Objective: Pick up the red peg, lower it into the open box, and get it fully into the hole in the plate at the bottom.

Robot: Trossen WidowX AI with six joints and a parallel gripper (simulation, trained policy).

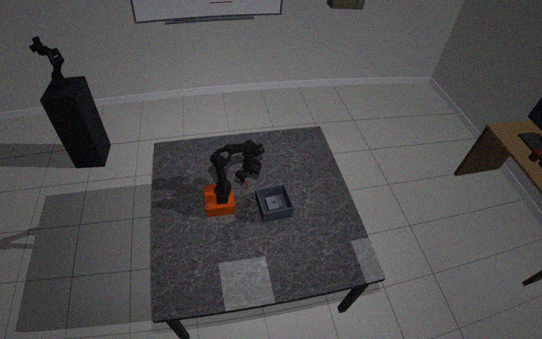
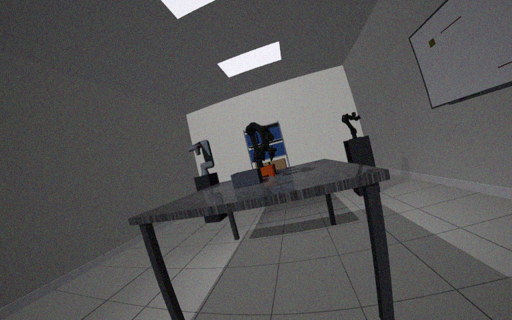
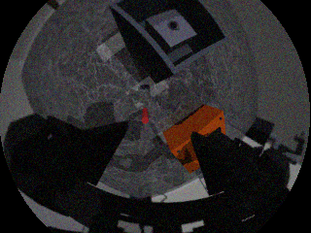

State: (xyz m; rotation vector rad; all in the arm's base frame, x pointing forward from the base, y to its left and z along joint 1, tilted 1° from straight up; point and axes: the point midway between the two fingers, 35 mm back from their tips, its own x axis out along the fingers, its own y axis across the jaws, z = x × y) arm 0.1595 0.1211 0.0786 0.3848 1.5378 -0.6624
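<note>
The red peg is 20 mm to the left of my gripper tip and 90 mm below it. From my gripper tip the other things lie so: grey box: 160 mm ahead, 140 mm to the right, 110 mm below; then light plate: 160 mm ahead, 140 mm to the right, 90 mm below.
</note>
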